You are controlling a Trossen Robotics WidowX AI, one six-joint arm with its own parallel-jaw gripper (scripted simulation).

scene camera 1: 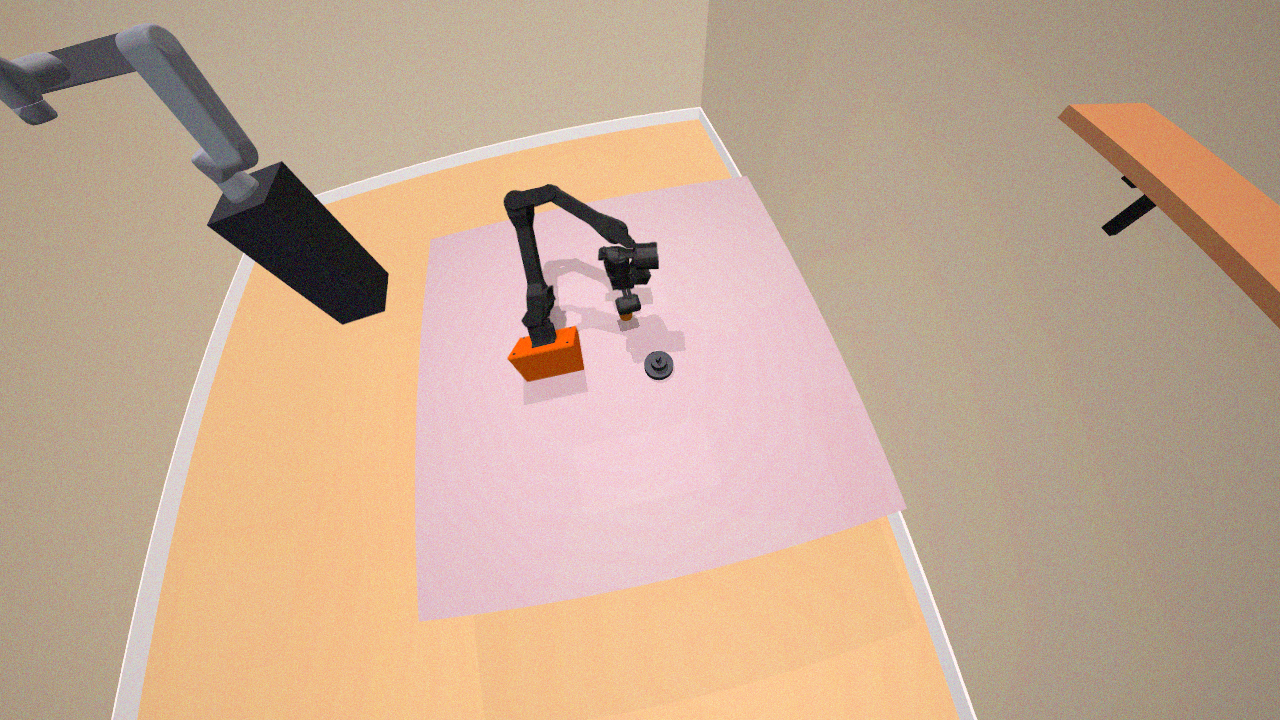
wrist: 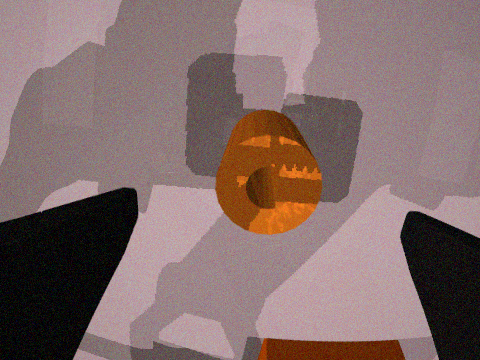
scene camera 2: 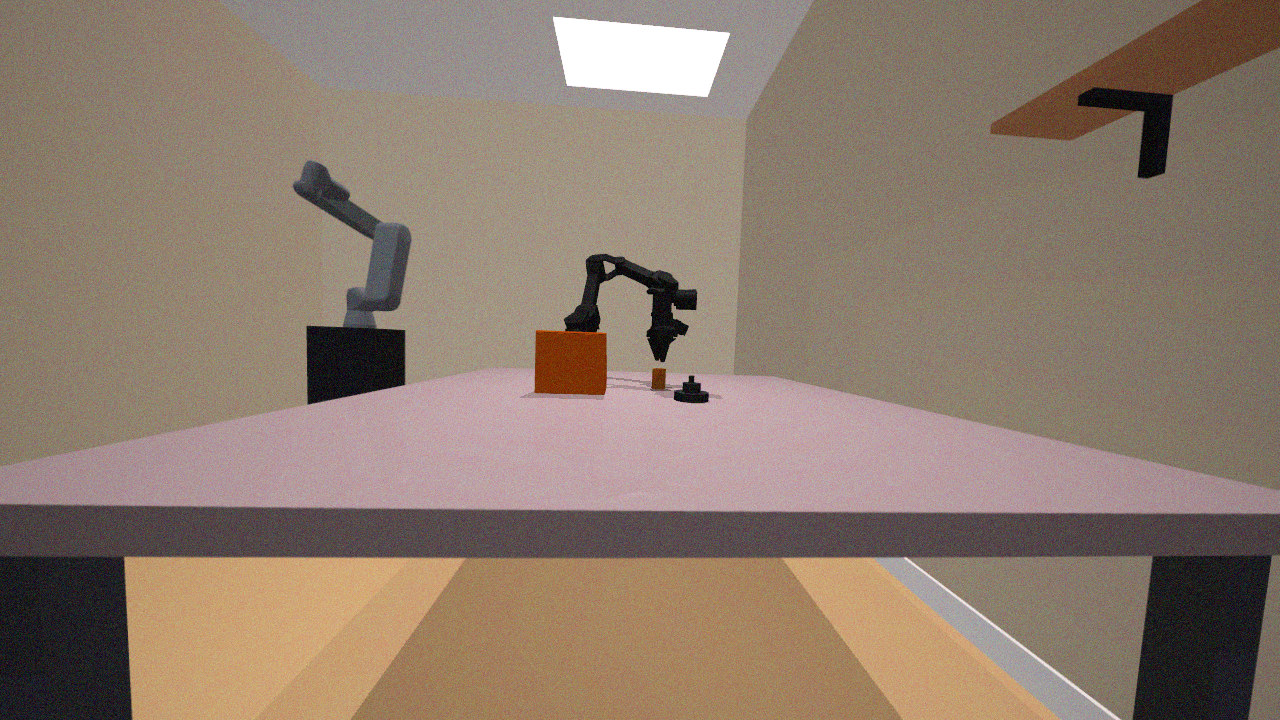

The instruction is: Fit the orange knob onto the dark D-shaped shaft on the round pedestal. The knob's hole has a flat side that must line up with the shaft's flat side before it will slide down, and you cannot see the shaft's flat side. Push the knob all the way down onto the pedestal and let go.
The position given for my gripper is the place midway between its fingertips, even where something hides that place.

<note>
My gripper (scene camera 2: 659, 361) is open, with nothing in its grasp. Also in view: an orange knob (wrist: 268, 182).
My gripper also shows in scene camera 1 (scene camera 1: 624, 301) and in the wrist view (wrist: 275, 215).
</note>
